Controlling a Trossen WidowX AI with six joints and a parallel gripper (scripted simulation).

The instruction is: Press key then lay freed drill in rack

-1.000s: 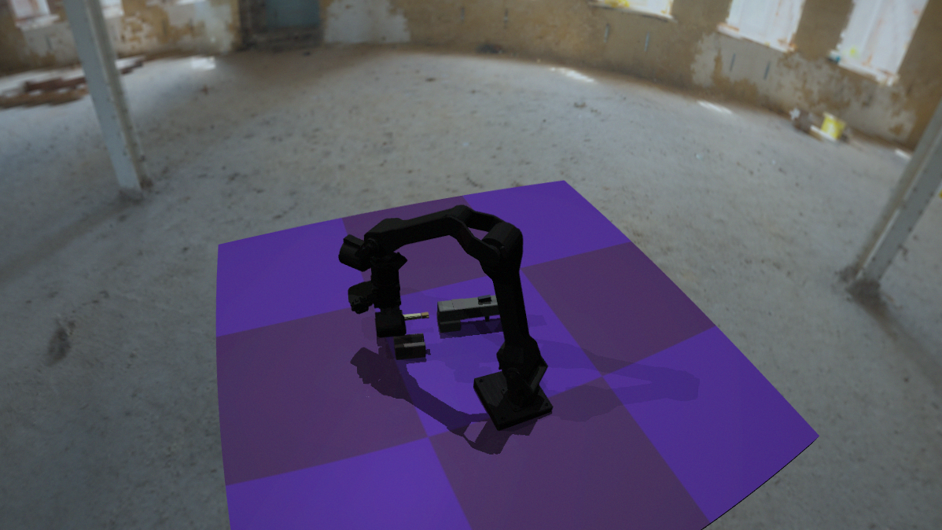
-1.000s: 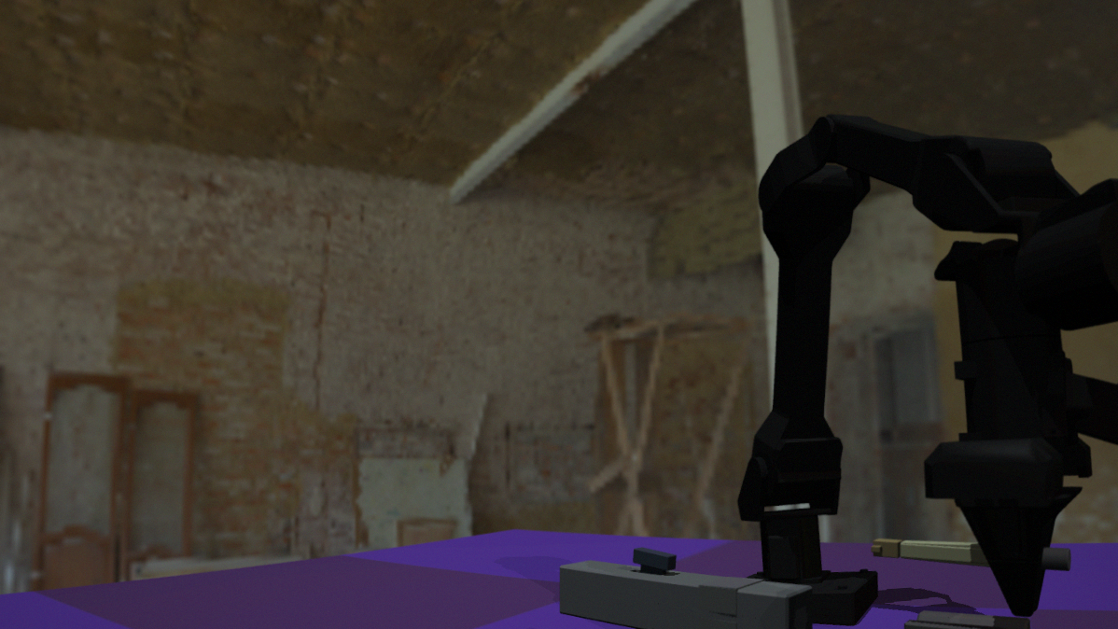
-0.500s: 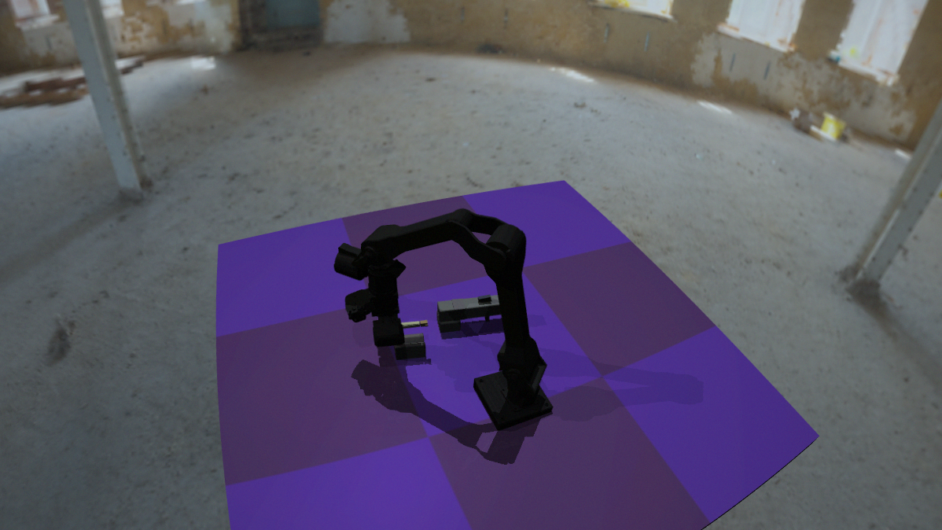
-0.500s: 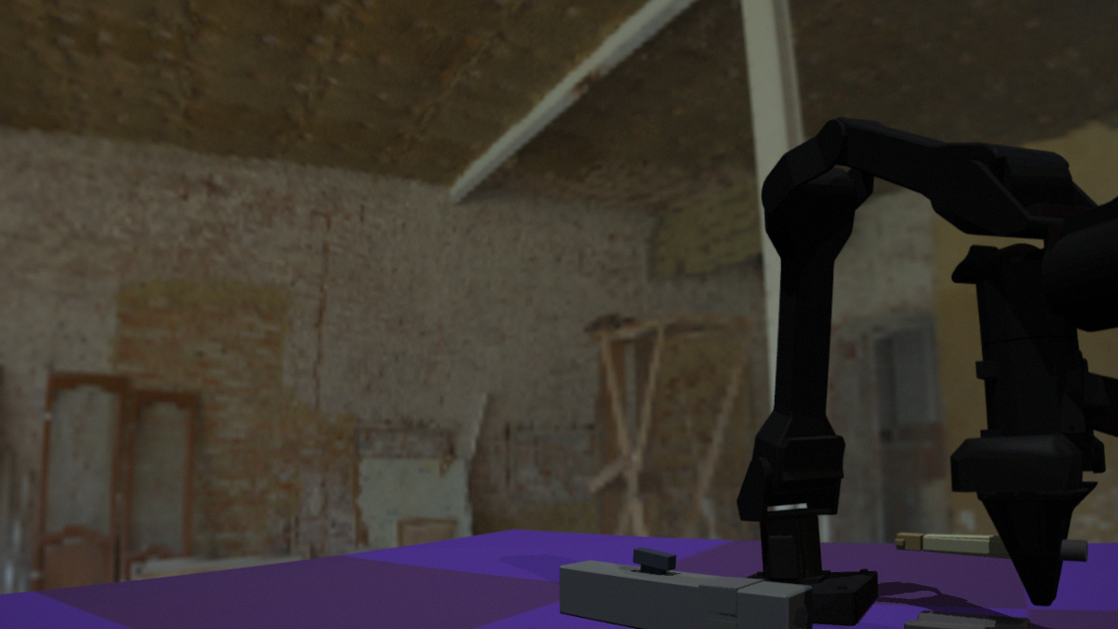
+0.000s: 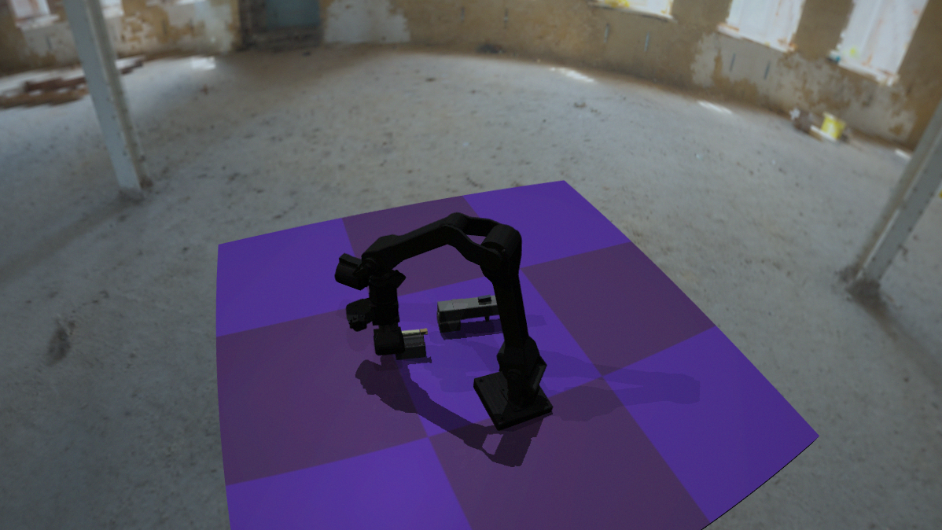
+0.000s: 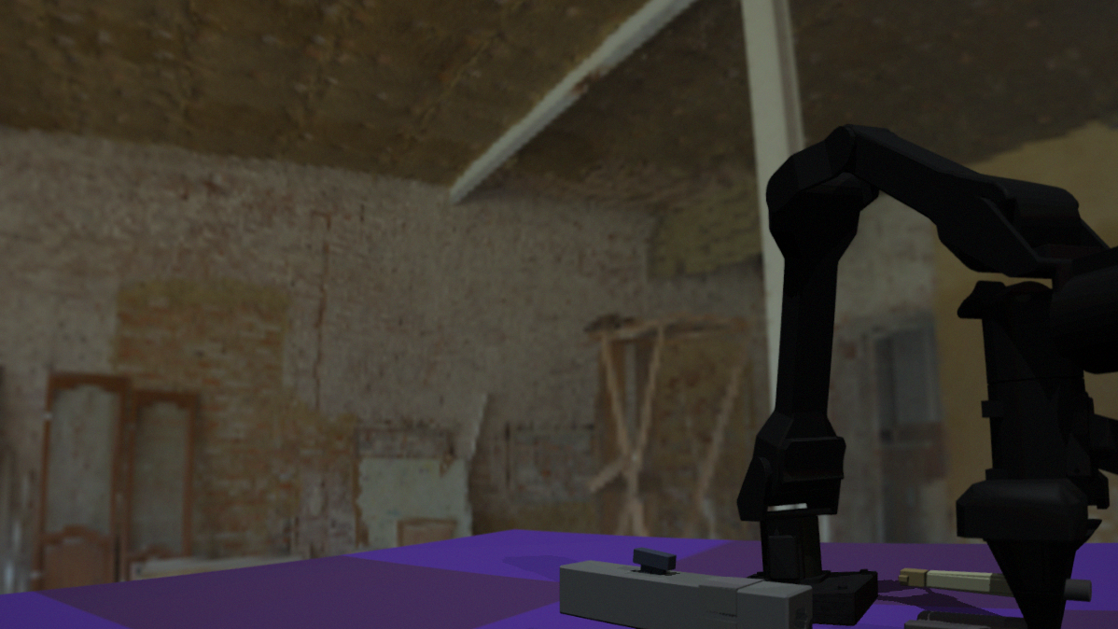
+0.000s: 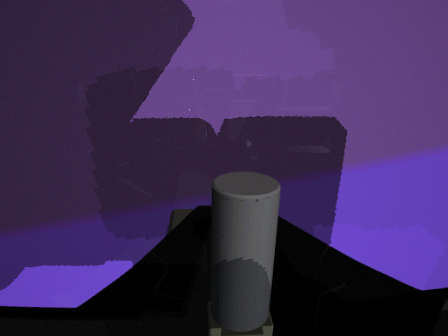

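Right now the drill is 1 cm behind my gripper tip, 4 cm to the right of it and 3 cm above it. From my gripper tip the other things lie so: grey housing block: 2 cm ahead, 23 cm to the right, 1 cm above; then rack: 1 cm behind, 5 cm to the right, 1 cm below; then dark key: 2 cm ahead, 25 cm to the right, 2 cm above.
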